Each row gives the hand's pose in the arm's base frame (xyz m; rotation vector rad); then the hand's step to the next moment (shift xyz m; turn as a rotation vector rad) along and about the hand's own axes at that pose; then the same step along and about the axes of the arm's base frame.
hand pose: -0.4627 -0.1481 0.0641 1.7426 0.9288 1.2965
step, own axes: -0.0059 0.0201 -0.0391 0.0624 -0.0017 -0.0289
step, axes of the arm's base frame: -0.0370 -0.0084 0.0230 -0.0145 0.0601 0.0301
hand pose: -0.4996 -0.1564 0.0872 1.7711 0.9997 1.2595
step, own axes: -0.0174 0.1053 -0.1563 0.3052 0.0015 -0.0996
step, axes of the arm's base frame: -0.1351 -0.0415 0.1258 -0.0290 0.2847 0.1456
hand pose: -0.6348 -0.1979 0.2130 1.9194 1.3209 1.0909
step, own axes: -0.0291 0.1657 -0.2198 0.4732 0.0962 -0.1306
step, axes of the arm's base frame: -0.1151 -0.0861 0.2365 0.0203 0.4078 0.2890
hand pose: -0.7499 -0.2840 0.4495 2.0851 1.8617 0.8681
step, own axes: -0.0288 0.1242 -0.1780 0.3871 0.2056 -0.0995
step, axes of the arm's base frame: 0.0042 -0.0890 0.2000 0.1263 0.3128 0.2970
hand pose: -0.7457 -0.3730 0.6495 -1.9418 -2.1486 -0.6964
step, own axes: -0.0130 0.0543 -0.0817 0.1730 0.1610 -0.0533
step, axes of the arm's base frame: 0.0395 -0.0451 0.0787 0.1220 0.1391 0.1564
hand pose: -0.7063 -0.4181 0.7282 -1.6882 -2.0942 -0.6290
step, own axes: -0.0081 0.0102 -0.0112 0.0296 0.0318 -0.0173
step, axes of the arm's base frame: 0.0118 -0.0110 0.0059 0.0251 0.0200 0.0340
